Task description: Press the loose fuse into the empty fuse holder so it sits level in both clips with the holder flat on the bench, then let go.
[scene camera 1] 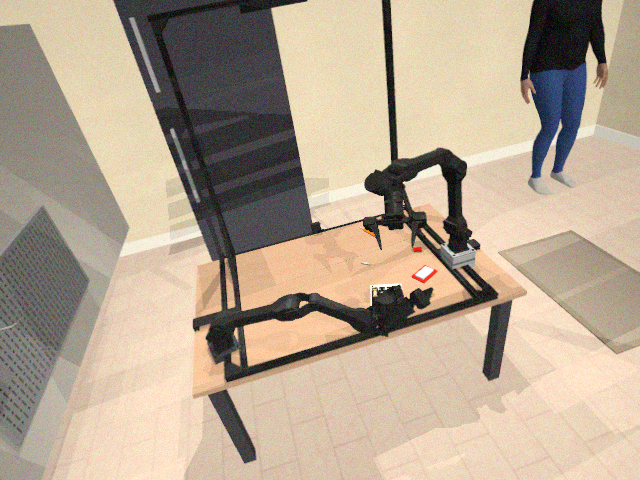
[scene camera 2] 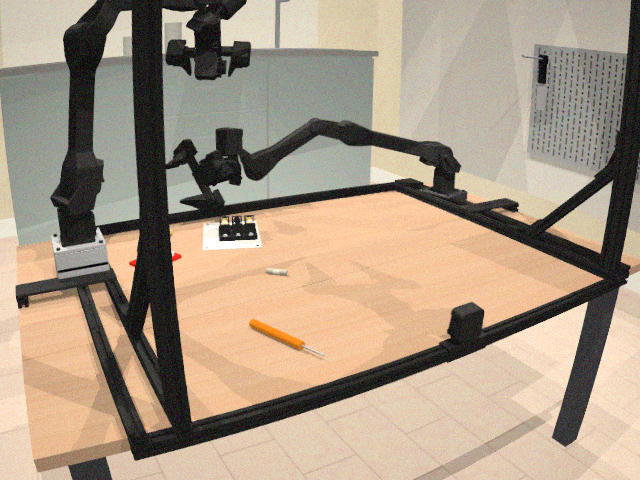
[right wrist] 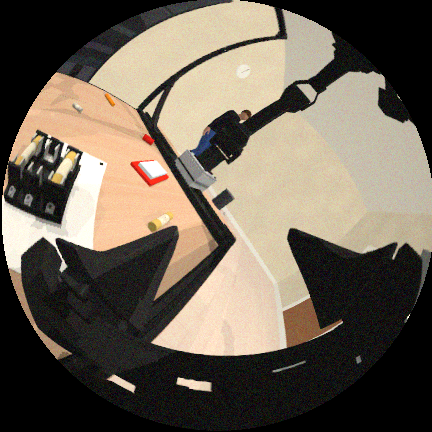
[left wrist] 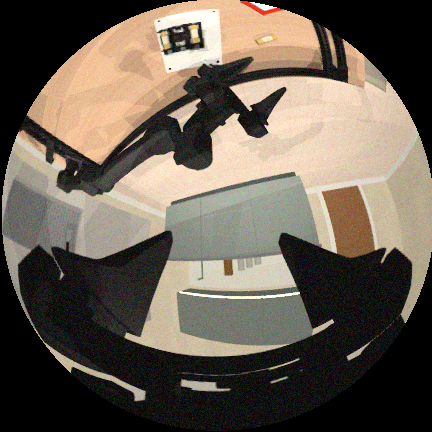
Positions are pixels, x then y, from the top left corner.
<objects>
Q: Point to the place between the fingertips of the left gripper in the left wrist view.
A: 227,237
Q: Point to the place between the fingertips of the right gripper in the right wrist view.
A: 234,232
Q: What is the left gripper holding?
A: Nothing.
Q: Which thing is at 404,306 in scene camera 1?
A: The right gripper.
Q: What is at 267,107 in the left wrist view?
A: The right gripper.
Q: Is the left gripper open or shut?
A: Open.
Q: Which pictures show the right gripper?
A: Scene camera 1, scene camera 2, the right wrist view and the left wrist view: all of them.
</objects>
